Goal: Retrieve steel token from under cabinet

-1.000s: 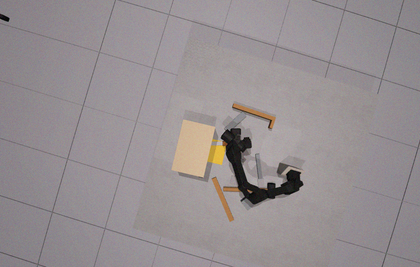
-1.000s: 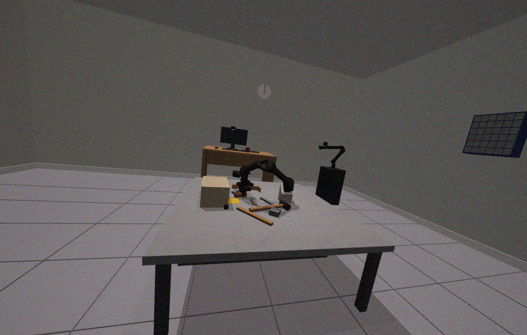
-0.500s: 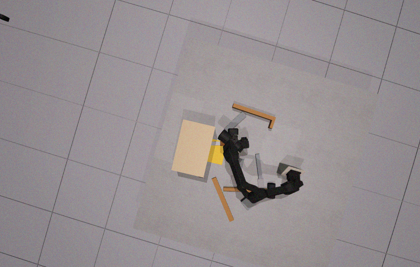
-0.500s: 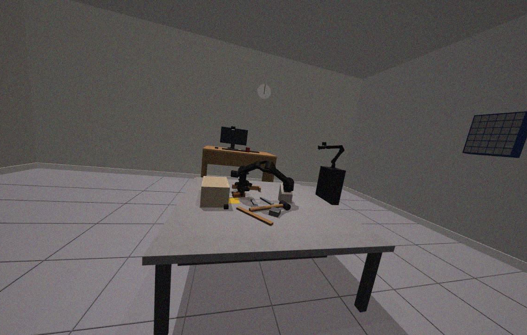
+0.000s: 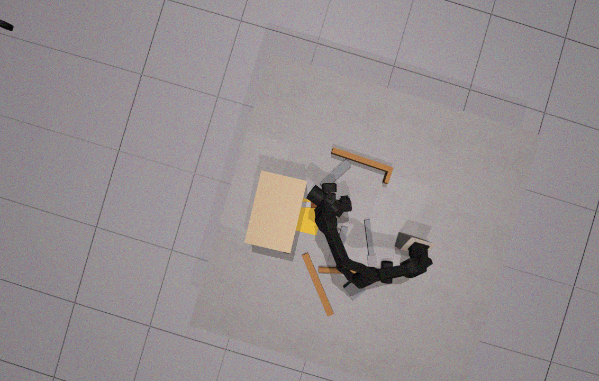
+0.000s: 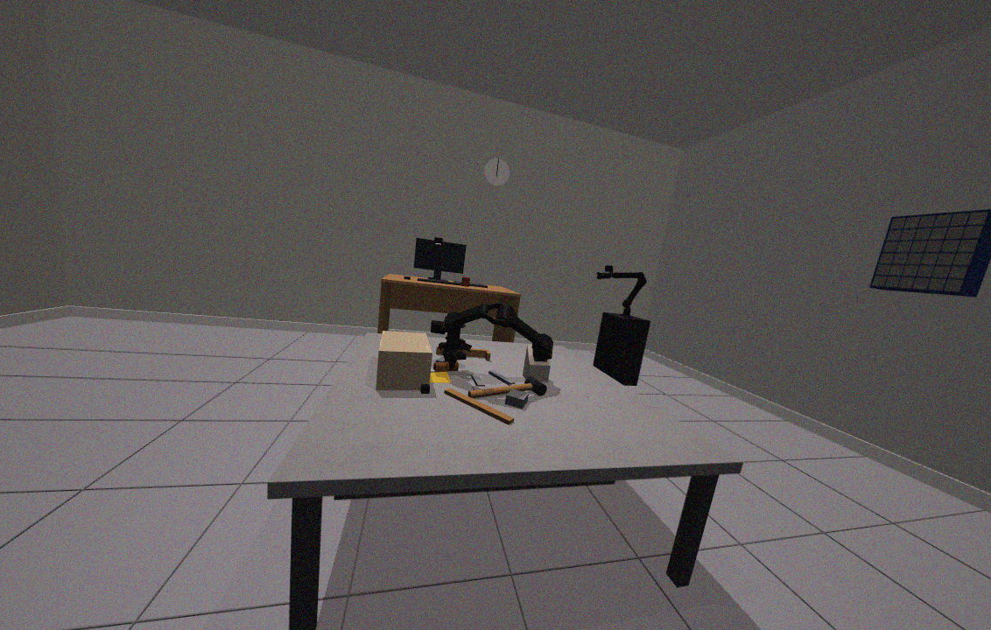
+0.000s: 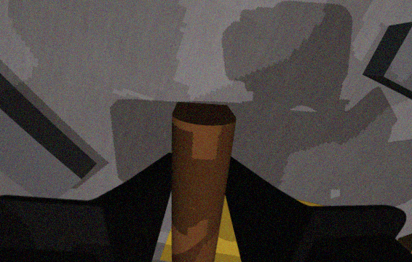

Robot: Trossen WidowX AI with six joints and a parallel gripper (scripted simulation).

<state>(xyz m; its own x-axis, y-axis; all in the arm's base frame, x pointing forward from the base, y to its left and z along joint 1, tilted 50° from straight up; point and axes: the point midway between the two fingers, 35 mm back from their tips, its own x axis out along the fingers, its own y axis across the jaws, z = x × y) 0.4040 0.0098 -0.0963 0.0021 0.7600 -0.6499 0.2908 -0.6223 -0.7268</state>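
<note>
Right now the grey bar is 140 mm to the right of my gripper tip. Round my gripper tip: grey l-shaped bracket 110 mm behind, 180 mm to the left; wooden stick 60 mm behind, 360 mm to the left; grey steel token 240 mm ahead, 120 mm to the left.
</note>
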